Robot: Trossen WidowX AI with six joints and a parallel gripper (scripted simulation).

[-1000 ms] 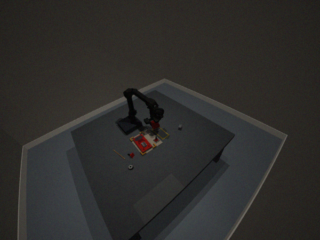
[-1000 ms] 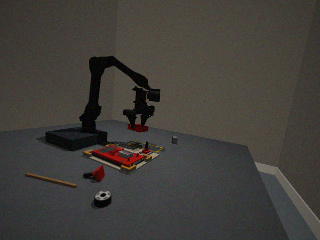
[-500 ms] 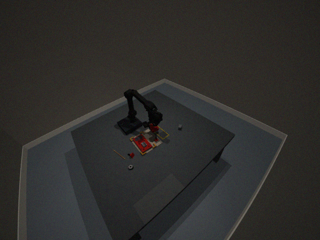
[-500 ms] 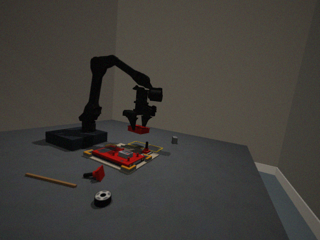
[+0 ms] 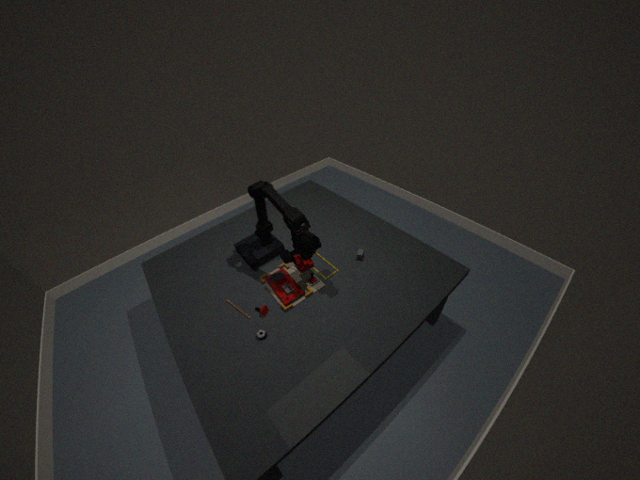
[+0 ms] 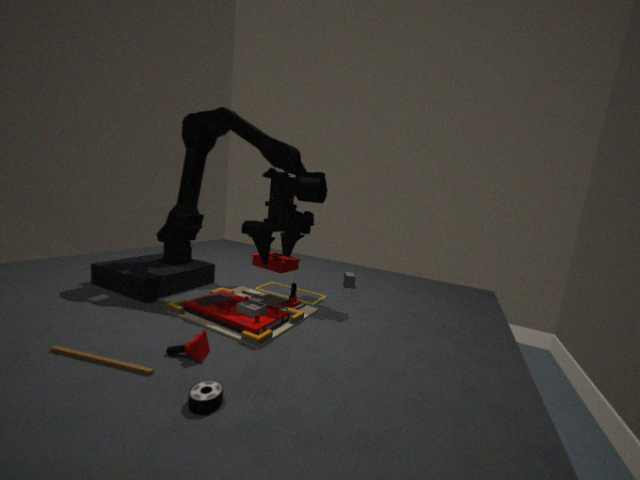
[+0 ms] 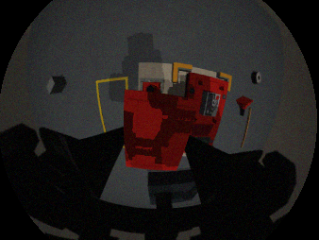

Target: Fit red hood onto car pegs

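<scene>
Now: gripper tip 10 mm short of the grey engine block, 120 mm to the left of it and 80 mm above it. From my gripper tip the other things lie so: wheel 70 mm ahead, 350 mm to the right, 100 mm below; then red hood 10 mm above; then wooden stick 120 mm behind, 330 mm to the right, 100 mm below.
</scene>
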